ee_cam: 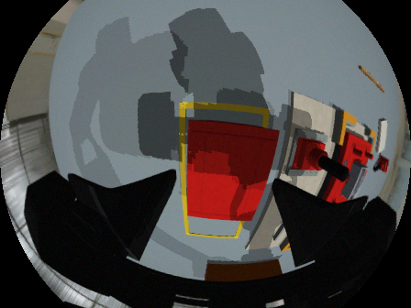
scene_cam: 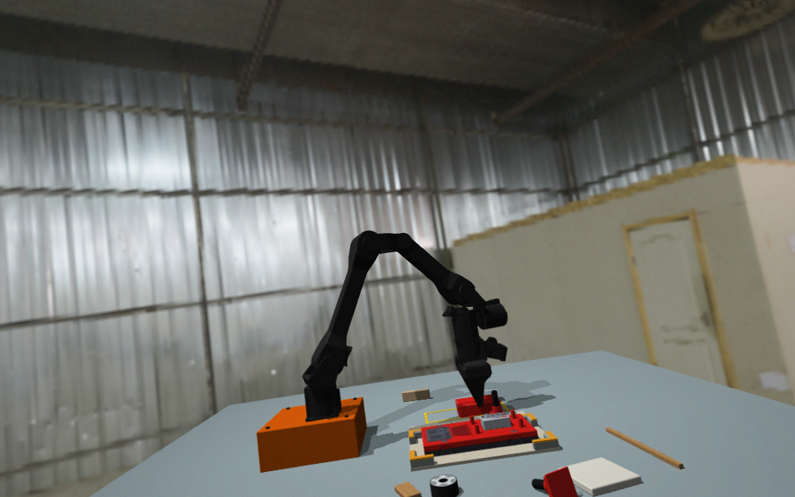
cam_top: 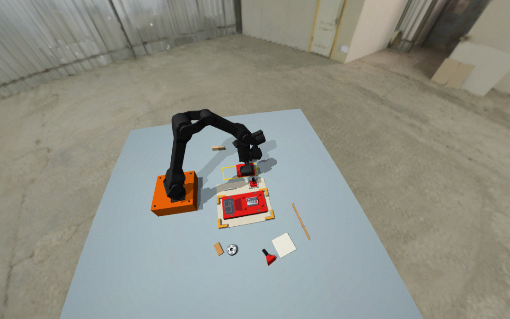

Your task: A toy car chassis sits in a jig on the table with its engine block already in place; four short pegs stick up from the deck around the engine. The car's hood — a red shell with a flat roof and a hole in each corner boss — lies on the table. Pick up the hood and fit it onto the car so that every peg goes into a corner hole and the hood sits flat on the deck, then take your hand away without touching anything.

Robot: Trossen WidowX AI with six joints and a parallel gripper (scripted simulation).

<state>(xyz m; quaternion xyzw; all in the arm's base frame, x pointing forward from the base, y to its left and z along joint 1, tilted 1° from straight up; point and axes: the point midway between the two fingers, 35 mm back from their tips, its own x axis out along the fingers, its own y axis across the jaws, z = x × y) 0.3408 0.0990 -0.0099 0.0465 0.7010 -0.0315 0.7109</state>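
My gripper tip is now 1 cm above the red hood. Round my gripper tip: wood block: 20 cm behind, 36 cm to the right, 2 cm below; then wooden stick: 17 cm ahead, 34 cm to the right, 2 cm below; then cream jig: 5 cm behind, 19 cm to the right, 1 cm below.
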